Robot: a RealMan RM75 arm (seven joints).
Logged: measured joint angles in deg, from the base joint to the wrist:
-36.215 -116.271 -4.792 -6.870 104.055 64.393 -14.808
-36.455 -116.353 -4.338 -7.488 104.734 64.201 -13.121
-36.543 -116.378 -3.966 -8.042 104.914 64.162 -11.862
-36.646 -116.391 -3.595 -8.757 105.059 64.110 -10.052
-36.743 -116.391 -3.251 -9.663 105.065 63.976 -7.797
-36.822 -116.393 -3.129 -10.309 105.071 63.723 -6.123
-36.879 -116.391 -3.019 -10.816 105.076 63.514 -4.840
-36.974 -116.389 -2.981 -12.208 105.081 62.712 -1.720
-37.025 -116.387 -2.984 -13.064 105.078 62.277 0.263
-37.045 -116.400 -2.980 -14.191 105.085 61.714 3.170
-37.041 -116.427 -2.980 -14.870 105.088 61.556 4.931
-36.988 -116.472 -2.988 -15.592 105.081 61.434 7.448
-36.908 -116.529 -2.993 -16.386 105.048 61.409 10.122
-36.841 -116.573 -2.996 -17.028 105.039 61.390 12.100
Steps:
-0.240 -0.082 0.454 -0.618 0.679 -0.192 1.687
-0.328 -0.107 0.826 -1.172 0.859 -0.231 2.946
-0.431 -0.120 1.197 -1.887 1.004 -0.283 4.756
-0.528 -0.120 1.541 -2.793 1.010 -0.417 7.011
-0.607 -0.122 1.663 -3.439 1.016 -0.670 8.685
-0.664 -0.120 1.773 -3.946 1.021 -0.879 9.968
-0.759 -0.118 1.811 -5.338 1.026 -1.681 13.088
-0.810 -0.116 1.808 -6.194 1.023 -2.116 15.071
-0.830 -0.129 1.812 -7.321 1.030 -2.679 17.978
-0.826 -0.156 1.812 -8.000 1.033 -2.837 19.739
-0.773 -0.201 1.804 -8.722 1.026 -2.959 22.256
-0.693 -0.258 1.799 -9.516 0.993 -2.984 24.930
-0.626 -0.302 1.796 -10.158 0.984 -3.003 26.908

